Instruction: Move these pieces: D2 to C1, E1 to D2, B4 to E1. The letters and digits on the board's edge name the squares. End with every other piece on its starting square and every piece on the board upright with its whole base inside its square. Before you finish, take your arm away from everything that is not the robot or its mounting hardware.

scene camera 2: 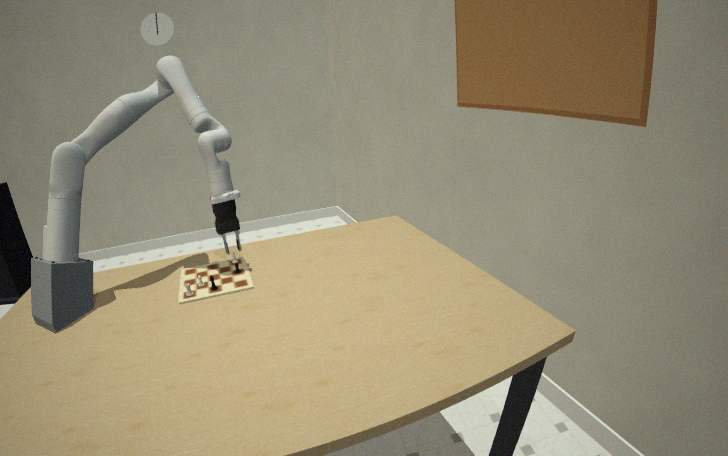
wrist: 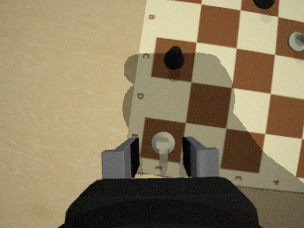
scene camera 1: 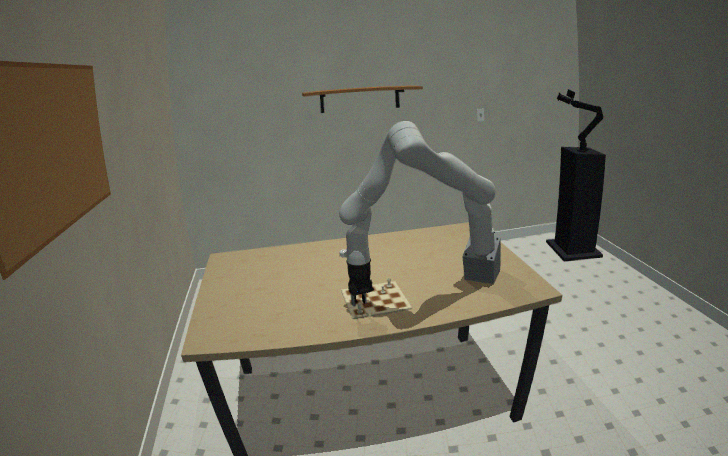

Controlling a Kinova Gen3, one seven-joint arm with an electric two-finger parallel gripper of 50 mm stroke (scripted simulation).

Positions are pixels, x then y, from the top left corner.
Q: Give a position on a chessboard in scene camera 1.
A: At 393, 300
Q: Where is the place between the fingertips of my gripper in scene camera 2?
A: At 233, 251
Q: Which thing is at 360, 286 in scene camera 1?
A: My gripper.
